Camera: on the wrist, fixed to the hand. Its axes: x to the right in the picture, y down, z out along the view.
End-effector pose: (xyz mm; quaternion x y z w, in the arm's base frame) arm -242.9 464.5 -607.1 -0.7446 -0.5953 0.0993 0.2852
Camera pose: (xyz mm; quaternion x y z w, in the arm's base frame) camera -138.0 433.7 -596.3 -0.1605 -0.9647 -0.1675 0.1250
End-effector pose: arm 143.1 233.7 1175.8 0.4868 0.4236 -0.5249 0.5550
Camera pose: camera 230.9 299.7 1170.9 -0.0561 0.6788 -0.7196 0.1348
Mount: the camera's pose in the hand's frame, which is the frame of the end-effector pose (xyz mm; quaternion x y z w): 1.5 85.2 -69.4 -0.1482 -0.0601 -0.6829 0.7128
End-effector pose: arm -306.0 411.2 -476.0 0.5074 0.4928 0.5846 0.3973
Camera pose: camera -371.6 383.7 -392.2 0.0014 0.5873 0.1879 0.7873
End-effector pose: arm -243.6 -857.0 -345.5 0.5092 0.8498 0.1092 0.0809
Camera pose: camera -189.3 -823.9 -255.9 -0.2228 0.9325 0.1179 0.2588
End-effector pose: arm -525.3 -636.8 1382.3 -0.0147 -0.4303 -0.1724 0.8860
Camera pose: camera -444.8 -569.2 1350.2 0.1417 -0.3444 -0.7908 0.4857
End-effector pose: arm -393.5 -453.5 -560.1 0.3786 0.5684 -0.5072 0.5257
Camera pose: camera -326.5 -369.1 -581.4 -0.2267 0.7073 -0.6590 0.1186
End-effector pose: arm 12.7 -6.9 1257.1 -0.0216 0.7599 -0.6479 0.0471
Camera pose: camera 6.7 74.7 1183.8 0.5803 -0.6201 0.3801 0.3664
